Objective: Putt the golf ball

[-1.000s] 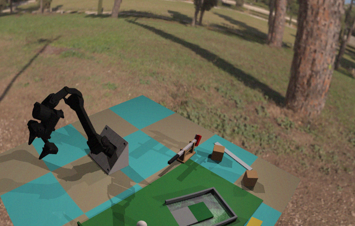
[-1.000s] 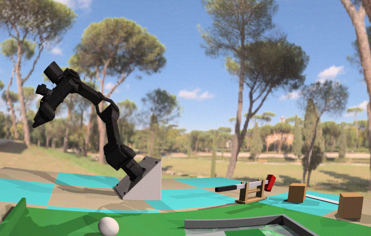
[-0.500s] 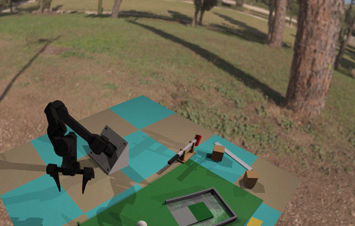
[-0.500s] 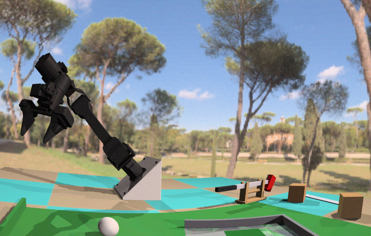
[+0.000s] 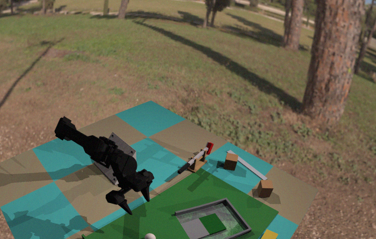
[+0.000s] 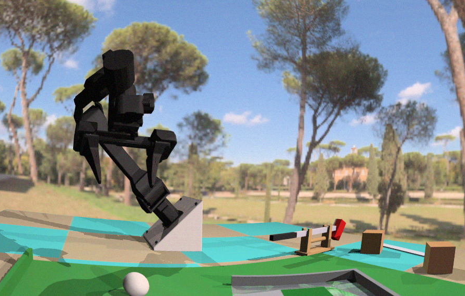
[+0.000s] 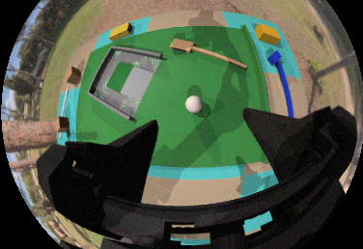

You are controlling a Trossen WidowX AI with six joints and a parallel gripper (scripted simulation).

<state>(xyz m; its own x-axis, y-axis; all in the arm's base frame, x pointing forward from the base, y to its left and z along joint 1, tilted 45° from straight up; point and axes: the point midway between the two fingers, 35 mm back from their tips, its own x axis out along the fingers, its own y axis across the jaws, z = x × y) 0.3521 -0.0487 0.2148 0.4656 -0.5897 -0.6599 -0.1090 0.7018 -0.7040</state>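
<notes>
Now: the red putter 15 cm behind my gripper tip, 51 cm to the left of it and 12 cm below it. From my gripper tip the other things lie so: green mat: 12 cm ahead, 16 cm to the left, 18 cm below; low green wall: 11 cm ahead, 20 cm to the right, 16 cm below; white golf ball: 4 cm ahead, 1 cm to the left, 16 cm below.
</notes>
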